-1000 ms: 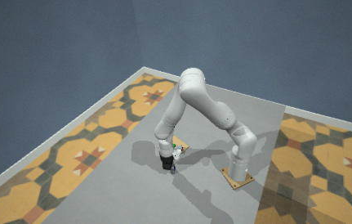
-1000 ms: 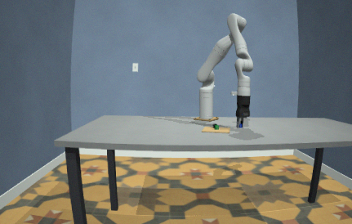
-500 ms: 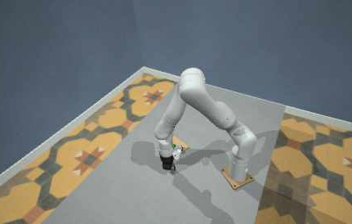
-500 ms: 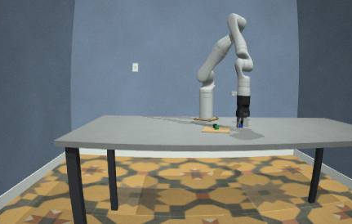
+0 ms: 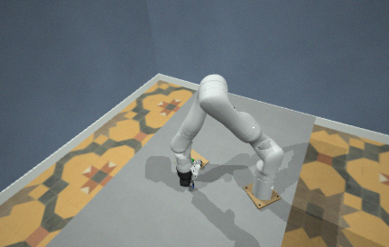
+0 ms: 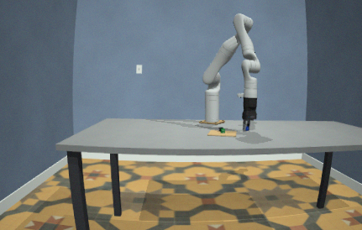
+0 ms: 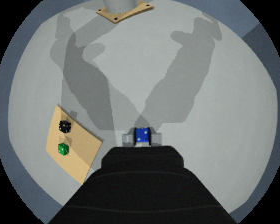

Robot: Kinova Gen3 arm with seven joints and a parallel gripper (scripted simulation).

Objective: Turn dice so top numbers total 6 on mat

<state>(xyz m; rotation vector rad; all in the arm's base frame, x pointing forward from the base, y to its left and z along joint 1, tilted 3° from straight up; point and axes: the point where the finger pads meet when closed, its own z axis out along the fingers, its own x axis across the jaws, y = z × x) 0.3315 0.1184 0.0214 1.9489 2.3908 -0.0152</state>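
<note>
My gripper is now 160 mm to the left of the green die, 70 mm short of it and 10 mm above it. The rest, counted from my hand: black die (150 mm to the right, 20 mm ahead, 10 mm below); blue die (10 mm below); tan mat (160 mm to the right, 70 mm ahead, 20 mm below).
</note>
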